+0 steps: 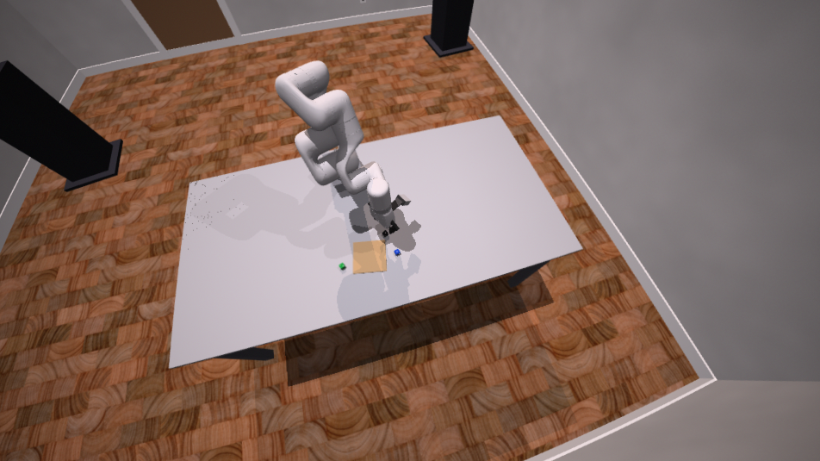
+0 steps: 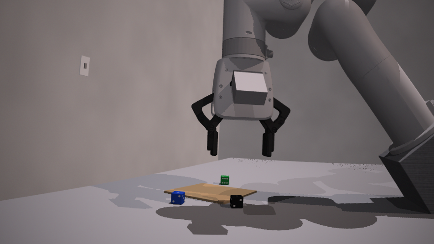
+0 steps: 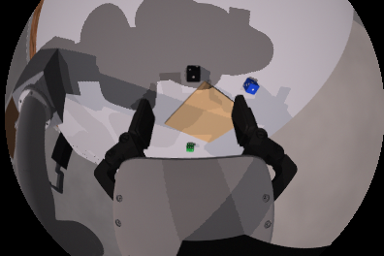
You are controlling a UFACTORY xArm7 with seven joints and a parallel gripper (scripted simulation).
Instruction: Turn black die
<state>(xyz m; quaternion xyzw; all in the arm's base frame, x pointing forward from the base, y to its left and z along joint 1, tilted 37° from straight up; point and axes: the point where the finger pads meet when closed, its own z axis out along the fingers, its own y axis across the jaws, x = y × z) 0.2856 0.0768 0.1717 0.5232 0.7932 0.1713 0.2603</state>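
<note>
The black die is 1 cm to the right of my hand and 9 cm below it. The rest, counted from my hand: green die: 7 cm ahead, 23 cm to the right, 9 cm below; then blue die: 10 cm ahead, 1 cm to the left, 9 cm below; then tan mat: 7 cm ahead, 10 cm to the right, 10 cm below.
</note>
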